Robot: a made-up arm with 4 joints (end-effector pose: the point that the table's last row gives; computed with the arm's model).
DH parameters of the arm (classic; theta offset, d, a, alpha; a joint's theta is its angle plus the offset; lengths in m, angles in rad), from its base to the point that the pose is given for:
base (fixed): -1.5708 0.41 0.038 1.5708
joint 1: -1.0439 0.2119 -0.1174 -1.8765
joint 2: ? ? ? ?
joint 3: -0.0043 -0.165 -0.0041 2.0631
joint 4: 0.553 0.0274 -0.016 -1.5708
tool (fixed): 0 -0.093 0 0
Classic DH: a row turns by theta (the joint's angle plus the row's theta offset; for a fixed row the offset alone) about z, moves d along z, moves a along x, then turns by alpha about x.
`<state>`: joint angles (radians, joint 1 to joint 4).
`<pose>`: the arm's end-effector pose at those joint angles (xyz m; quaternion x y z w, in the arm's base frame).
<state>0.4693 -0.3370 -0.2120 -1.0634</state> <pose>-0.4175 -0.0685 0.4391 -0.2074 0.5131 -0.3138 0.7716</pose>
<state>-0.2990 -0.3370 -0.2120 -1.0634</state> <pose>-0.4175 -0.0802 0.4098 0.0969 0.5933 -0.0986 0.7931</pose>
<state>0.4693 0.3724 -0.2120 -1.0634</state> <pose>-0.2906 -0.1349 0.3484 -0.2000 0.3174 -0.0634 0.9248</pose>
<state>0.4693 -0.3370 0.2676 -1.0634</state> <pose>-0.4136 -0.0843 0.4650 -0.1514 0.6550 -0.1347 0.7280</pose>
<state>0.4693 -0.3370 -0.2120 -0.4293</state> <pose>-0.3935 -0.1091 0.4040 -0.2949 0.2469 -0.2335 0.8931</pose>
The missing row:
joint 2: 1.1 0.0275 0.0076 -1.4613
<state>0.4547 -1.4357 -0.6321 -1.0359</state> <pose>-0.4281 0.1402 0.5551 -0.3103 0.5520 -0.6946 0.3415</pose>
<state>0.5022 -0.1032 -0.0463 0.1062</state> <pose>-0.3056 -0.1469 0.3630 -0.2766 -0.0307 -0.0334 0.9599</pose>
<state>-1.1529 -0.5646 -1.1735 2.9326</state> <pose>-0.3143 -0.1565 0.4755 -0.3853 -0.8756 -0.0933 0.2759</pose>
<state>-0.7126 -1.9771 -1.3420 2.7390</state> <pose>-0.2172 -0.1131 0.6292 -0.2680 -0.5235 0.5715 0.5723</pose>
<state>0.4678 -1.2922 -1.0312 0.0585</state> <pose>-0.4503 0.0144 0.5620 -0.7405 0.1324 -0.4155 0.5113</pose>
